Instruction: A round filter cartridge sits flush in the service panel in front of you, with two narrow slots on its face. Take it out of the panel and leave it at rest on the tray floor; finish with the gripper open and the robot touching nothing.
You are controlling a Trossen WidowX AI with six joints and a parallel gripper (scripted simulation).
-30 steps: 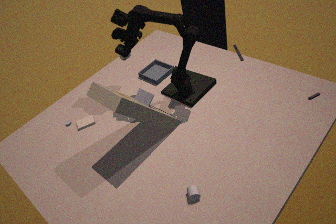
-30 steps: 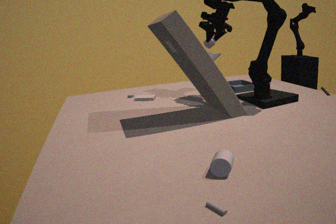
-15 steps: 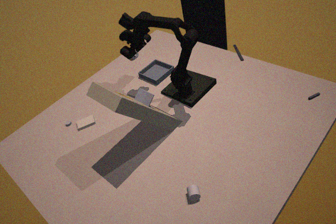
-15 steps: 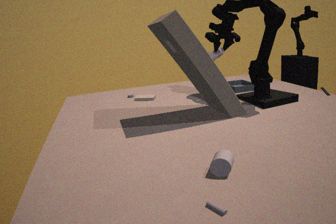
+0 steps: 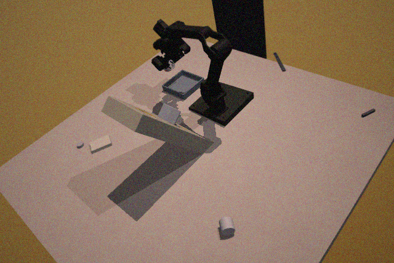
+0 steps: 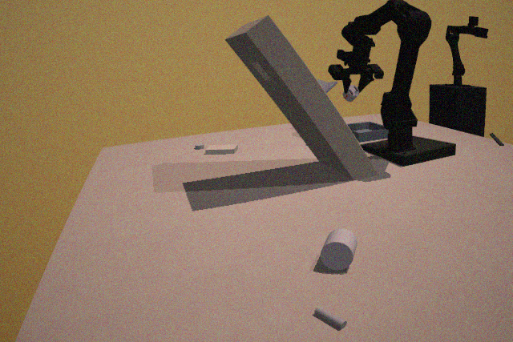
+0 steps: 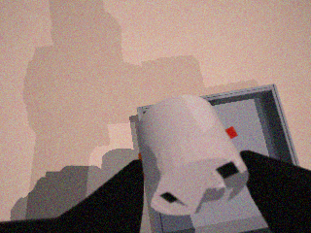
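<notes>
My gripper tip is now 50 mm past the blue-grey square tray and 140 mm above it. The rest, counted from my gripper tip: pale block 450 mm ahead, 150 mm below; white round filter cartridge right at my gripper tip; small blue-grey plate 250 mm ahead, 320 mm to the left, 30 mm above.
</notes>
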